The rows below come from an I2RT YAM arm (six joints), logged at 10 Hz.
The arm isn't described. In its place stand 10 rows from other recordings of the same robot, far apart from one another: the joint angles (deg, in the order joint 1, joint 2, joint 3, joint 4, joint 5, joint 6), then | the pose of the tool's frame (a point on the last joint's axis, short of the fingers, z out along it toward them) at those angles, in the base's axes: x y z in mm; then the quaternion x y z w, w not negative.
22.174, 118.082, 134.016, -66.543, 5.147, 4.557 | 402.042 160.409 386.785 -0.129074 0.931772 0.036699 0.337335
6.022, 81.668, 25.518, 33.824, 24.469, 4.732 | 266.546 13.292 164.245 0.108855 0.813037 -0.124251 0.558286
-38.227, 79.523, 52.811, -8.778, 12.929, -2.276 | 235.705 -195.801 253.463 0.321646 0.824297 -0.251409 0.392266
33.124, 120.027, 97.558, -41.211, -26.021, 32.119 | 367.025 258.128 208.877 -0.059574 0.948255 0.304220 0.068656
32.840, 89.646, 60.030, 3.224, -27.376, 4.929 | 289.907 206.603 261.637 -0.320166 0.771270 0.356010 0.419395
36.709, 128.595, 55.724, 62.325, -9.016, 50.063 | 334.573 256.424 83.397 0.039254 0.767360 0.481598 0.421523
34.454, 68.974, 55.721, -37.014, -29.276, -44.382 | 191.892 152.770 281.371 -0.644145 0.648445 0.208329 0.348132
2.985, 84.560, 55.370, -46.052, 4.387, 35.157 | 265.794 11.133 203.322 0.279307 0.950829 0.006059 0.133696
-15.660, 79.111, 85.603, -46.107, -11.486, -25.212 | 281.778 -71.629 390.635 -0.117409 0.893668 -0.063029 0.428485
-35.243, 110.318, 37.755, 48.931, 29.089, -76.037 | 266.569 -209.535 103.180 -0.153504 0.807209 -0.555967 0.125506
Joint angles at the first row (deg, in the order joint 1, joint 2, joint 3, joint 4, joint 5, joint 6):
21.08 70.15 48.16 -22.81 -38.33 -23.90
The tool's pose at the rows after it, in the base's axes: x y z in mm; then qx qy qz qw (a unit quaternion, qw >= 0):
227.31 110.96 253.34 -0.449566 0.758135 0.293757 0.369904
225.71 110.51 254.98 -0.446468 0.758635 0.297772 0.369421
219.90 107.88 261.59 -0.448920 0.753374 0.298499 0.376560
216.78 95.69 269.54 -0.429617 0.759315 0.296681 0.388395
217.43 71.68 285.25 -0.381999 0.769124 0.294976 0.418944
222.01 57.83 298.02 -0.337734 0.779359 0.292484 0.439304
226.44 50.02 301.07 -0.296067 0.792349 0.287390 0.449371
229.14 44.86 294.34 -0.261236 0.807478 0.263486 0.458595
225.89 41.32 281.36 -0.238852 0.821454 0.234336 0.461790
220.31 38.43 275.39 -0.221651 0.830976 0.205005 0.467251
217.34 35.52 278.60 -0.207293 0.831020 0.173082 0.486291
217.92 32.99 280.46 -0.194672 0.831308 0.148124 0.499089
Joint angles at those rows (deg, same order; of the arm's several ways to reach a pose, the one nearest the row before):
21.01 70.11 48.03 -22.81 -38.31 -23.90
21.02 69.62 48.03 -23.12 -38.61 -23.31
20.88 67.66 48.05 -24.23 -39.00 -23.53
18.30 65.30 48.14 -25.63 -39.75 -22.74
12.29 62.48 49.10 -26.22 -41.82 -20.14
8.62 61.91 50.78 -25.56 -42.15 -16.34
6.70 61.93 50.92 -23.68 -40.80 -12.23
5.82 61.69 49.03 -20.77 -36.91 -9.67
5.56 60.47 45.67 -18.63 -32.69 -8.93
5.52 58.65 43.51 -17.96 -28.64 -8.60
5.41 57.01 42.87 -16.80 -24.69 -8.47
5.19 56.58 42.67 -15.62 -21.65 -8.45

